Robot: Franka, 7 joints.
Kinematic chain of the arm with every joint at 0, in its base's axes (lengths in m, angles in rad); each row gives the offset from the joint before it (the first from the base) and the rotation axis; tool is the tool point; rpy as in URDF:
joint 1: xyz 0 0 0.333 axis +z
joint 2: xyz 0 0 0 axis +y
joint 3: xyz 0 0 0.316 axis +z
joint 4: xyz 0.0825 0 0 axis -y
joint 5: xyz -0.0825 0 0.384 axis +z
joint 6: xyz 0 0 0 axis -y
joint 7: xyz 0.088 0 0 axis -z
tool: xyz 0 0 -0.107 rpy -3.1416 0 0
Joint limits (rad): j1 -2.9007..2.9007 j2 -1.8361..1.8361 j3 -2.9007..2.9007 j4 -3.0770..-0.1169 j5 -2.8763..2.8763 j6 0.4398..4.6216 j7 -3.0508..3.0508
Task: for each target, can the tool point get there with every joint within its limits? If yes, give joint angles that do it. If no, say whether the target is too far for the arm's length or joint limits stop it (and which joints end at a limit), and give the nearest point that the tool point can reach.
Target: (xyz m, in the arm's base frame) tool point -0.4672 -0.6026 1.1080
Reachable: no: too far | nearest point -0.3687 -0.4755 0.9445 | short by 0.229 m
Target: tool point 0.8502 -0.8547 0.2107
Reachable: no: too far | nearest point 0.6019 -0.6051 0.2464 | short by 0.354 m
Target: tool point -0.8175 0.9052 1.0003
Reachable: no: too far | nearest point -0.5044 0.5586 0.7448 | short by 0.532 m
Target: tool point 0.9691 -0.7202 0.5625
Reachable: no: too far | nearest point 0.6765 -0.5027 0.4932 | short by 0.371 m
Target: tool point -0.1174 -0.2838 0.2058
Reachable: yes | joints -0.5154 0.2521 -1.1452 -2.6853 2.4136 3.2155 -0.7568
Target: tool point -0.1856 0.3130 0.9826
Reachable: yes | joints 1.4918 0.2619 0.5537 -0.3471 1.0164 1.0650 -1.6051
